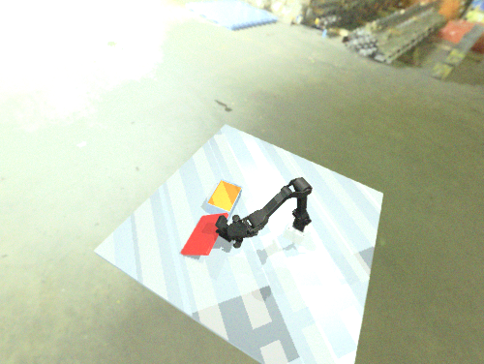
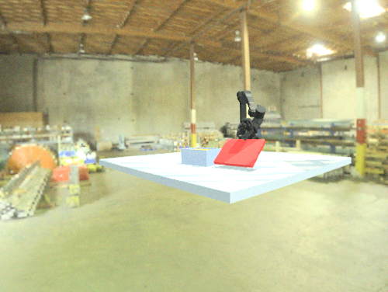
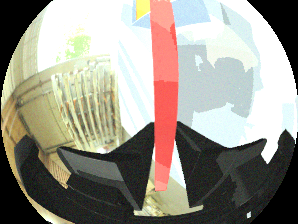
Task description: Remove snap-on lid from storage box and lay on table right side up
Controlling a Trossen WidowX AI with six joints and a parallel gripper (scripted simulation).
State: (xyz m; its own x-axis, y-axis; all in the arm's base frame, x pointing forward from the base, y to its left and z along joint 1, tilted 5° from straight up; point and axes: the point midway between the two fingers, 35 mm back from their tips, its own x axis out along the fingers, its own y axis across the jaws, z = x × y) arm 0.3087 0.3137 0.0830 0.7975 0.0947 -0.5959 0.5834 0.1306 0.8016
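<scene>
The red lid lies 60 mm ahead of my gripper tip, 10 mm to the left of it and 50 mm below it. Round my gripper tip: storage box: 110 mm ahead, 260 mm to the right, 90 mm below.
</scene>
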